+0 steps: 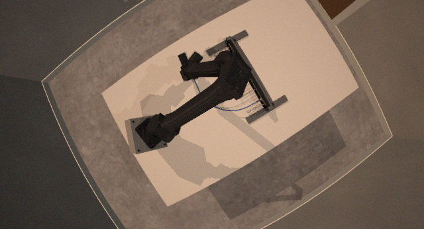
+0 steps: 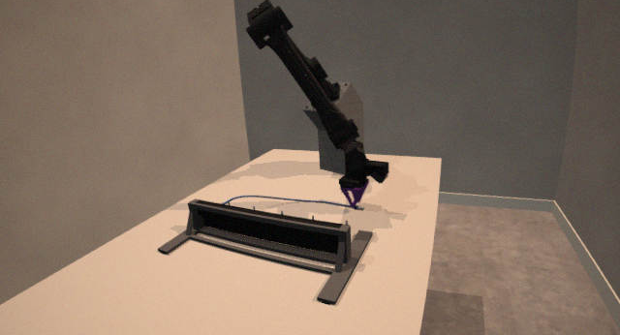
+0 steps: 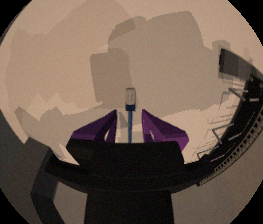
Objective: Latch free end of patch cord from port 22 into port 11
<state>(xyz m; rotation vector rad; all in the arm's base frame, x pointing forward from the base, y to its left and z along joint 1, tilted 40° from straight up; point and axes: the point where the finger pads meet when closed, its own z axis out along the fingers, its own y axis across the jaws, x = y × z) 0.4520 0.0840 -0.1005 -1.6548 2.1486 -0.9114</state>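
My hand is 10 mm short of the plug, 20 mm to the right of it and 20 mm above it.
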